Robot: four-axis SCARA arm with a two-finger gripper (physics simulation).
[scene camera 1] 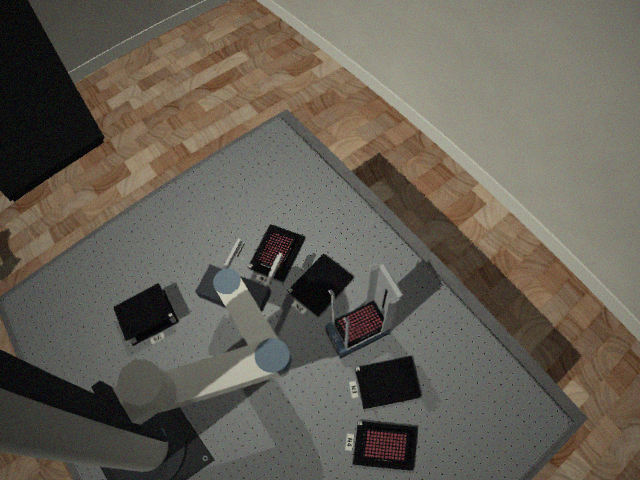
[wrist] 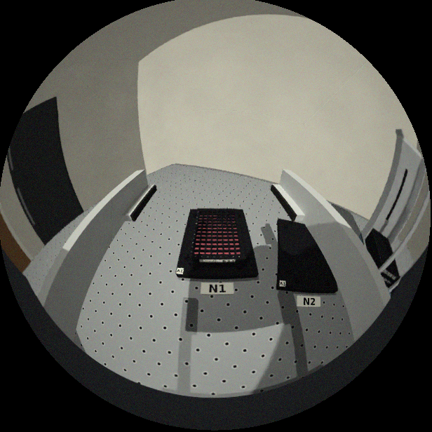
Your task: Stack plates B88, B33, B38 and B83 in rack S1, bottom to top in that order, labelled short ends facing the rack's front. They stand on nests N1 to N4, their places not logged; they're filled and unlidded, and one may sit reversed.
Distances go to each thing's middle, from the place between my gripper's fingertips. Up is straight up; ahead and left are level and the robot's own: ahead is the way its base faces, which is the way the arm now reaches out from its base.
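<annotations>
My hand is 140 mm above the nest N1 (scene camera 1: 281, 276), 60 mm short of it and 30 mm to the right of it. Counted from my hand, the nest N2 (scene camera 1: 314, 284) is 140 mm below, 100 mm ahead and 150 mm to the right. From my hand again, the rack back wall (wrist: 385, 227) is 30 mm above, 160 mm ahead and 340 mm to the right, while the nest N3 (scene camera 1: 388, 382) is 140 mm below my hand, 60 mm ahead of it and 500 mm to the right of it.
</annotations>
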